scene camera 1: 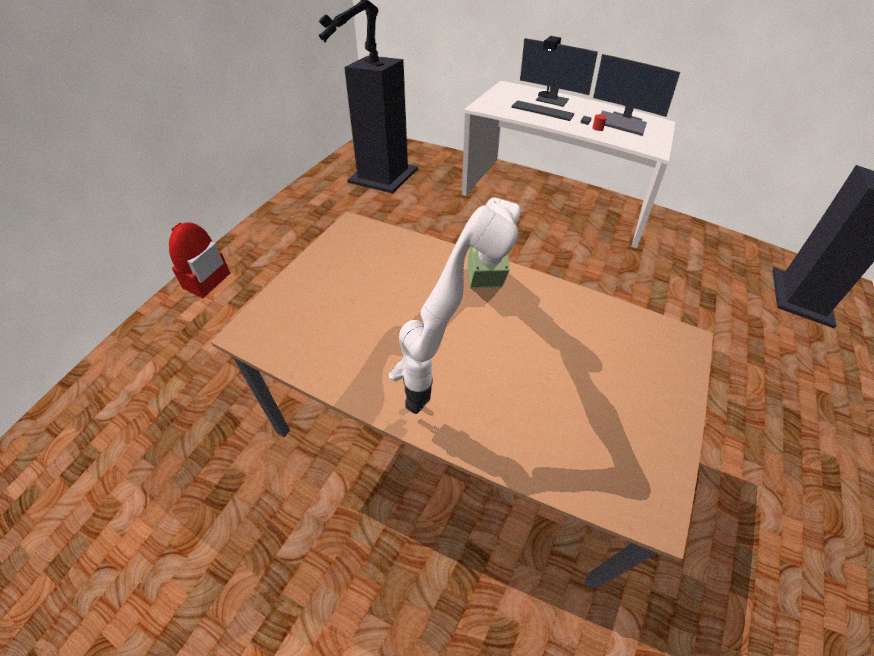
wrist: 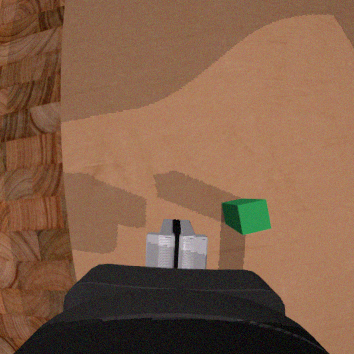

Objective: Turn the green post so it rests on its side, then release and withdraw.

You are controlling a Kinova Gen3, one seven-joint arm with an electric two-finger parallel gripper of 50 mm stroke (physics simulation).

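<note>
The green post (wrist: 247, 216) stands upright on the table, seen from above in the wrist view, right of the fingers; its top face and a darker side face show. It does not show in the scene view, where the arm's end covers that area. My gripper (wrist: 175, 236) is shut with nothing between its fingers. It is beside the post and apart from it in the wrist view, with the fingertips pointing down towards the table. In the scene view the fingers are hidden behind the black wrist housing, near the table's front edge.
The brown table (scene camera 1: 564, 338) (wrist: 300, 125) has its edge on the left of the wrist view, with wood floor (wrist: 30, 150) beyond. The arm's green base block (scene camera 1: 487, 275) stands at the table's back. A white desk (scene camera 1: 571, 130) and a red backpack (scene camera 1: 192, 247) stand away from the table.
</note>
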